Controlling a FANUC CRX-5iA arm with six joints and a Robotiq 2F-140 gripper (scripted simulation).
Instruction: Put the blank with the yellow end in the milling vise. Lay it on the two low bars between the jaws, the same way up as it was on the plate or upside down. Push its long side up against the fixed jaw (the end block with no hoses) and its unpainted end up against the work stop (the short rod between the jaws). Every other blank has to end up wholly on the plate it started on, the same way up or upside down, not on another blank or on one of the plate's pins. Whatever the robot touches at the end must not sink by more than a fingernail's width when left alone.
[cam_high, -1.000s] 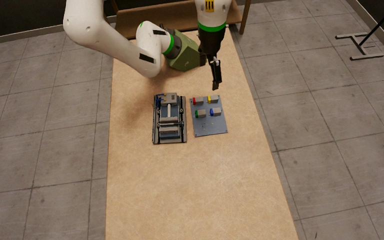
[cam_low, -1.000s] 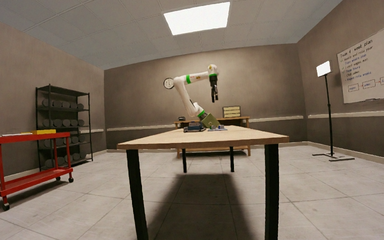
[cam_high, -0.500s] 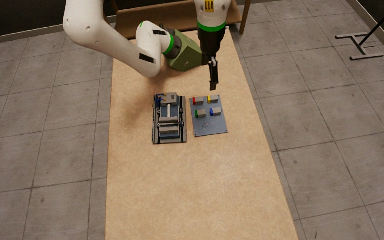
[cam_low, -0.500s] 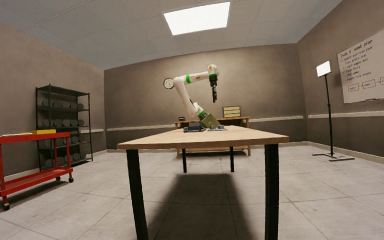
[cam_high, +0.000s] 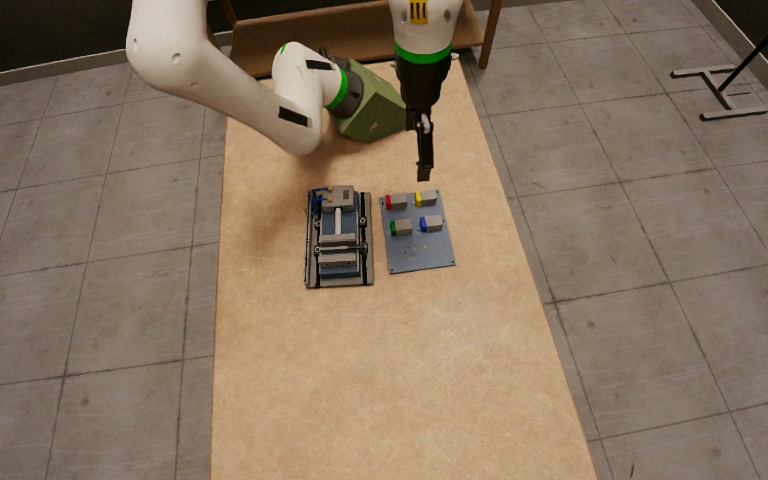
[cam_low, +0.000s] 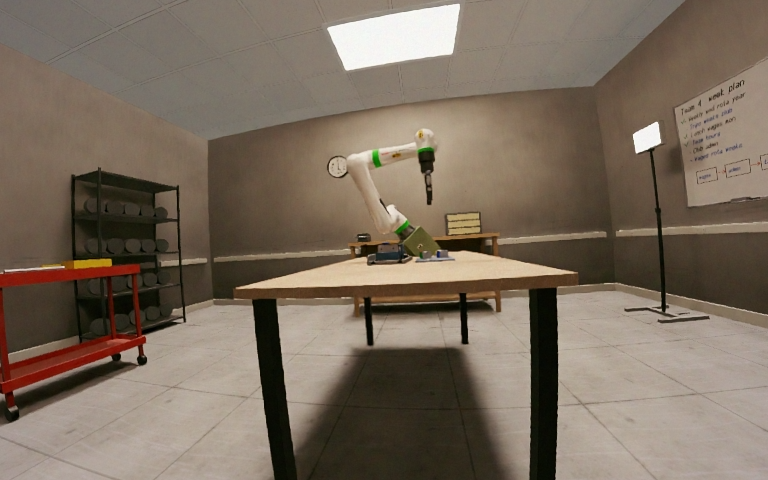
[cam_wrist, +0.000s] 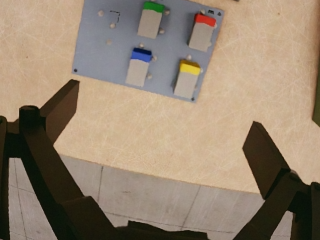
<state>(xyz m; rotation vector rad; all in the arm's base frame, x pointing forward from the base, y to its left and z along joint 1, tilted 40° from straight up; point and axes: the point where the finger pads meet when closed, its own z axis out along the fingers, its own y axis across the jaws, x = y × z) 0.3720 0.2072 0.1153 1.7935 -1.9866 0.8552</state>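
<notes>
The blue-ended blank is 5 cm ahead of my hand, 4 cm to the left of it and 29 cm below it. The rest, counted from my hand: green-ended blank 3 cm ahead, 5 cm to the right, 29 cm below; work stop 8 cm ahead, 20 cm to the right, 23 cm below; red-ended blank 6 cm behind, 4 cm to the right, 29 cm below.
</notes>
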